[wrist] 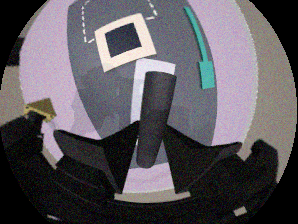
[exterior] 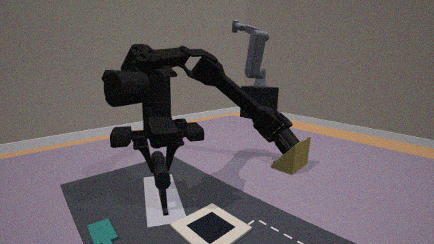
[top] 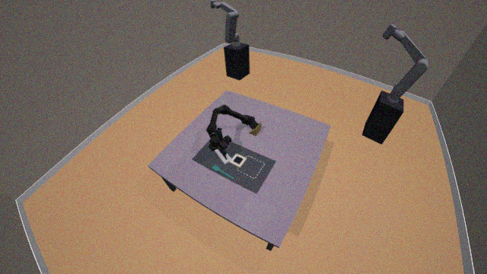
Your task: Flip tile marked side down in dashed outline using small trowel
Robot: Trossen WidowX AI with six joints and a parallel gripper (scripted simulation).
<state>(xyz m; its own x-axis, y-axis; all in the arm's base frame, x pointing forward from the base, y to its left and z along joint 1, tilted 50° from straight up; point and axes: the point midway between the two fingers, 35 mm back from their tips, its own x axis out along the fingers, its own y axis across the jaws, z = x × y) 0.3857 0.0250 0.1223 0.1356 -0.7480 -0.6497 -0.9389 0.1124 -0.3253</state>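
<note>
Now: gripper tip 120 mm to the right of the dark mat and 80 mm above it. Round my gripper tip: teal trowel 140 mm ahead, 110 mm to the left, 60 mm below; tile 150 mm to the left, 60 mm below, 20 mm behind.
</note>
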